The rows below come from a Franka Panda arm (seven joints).
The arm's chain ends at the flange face. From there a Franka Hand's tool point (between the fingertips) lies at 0.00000 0.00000 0.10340 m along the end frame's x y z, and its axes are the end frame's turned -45 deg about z.
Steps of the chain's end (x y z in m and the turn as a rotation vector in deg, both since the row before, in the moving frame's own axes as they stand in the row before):
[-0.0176 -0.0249 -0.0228 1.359 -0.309 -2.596]
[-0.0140 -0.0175 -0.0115 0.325 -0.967 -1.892]
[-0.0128 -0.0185 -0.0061 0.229 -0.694 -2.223]
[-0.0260 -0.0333 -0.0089 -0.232 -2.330 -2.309]
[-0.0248 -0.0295 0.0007 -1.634 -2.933 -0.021]
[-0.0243 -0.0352 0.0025 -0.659 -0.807 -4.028]
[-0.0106 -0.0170 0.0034 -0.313 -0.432 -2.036]
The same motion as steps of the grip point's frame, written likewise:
[0.0065 -0.0322 -0.0228 1.179 0.742 -2.596]
[0.0016 -0.0239 -0.0115 0.914 -0.454 -1.892]
[0.0034 -0.0233 -0.0061 0.653 -0.329 -2.223]
[0.0018 -0.0445 -0.0090 1.484 -1.812 -2.309]
[-0.0025 -0.0401 0.0005 0.919 -3.229 -0.021]
[0.0058 -0.0422 0.0025 0.105 -1.037 -4.028]
[0.0036 -0.0197 0.0034 0.084 -0.527 -2.036]

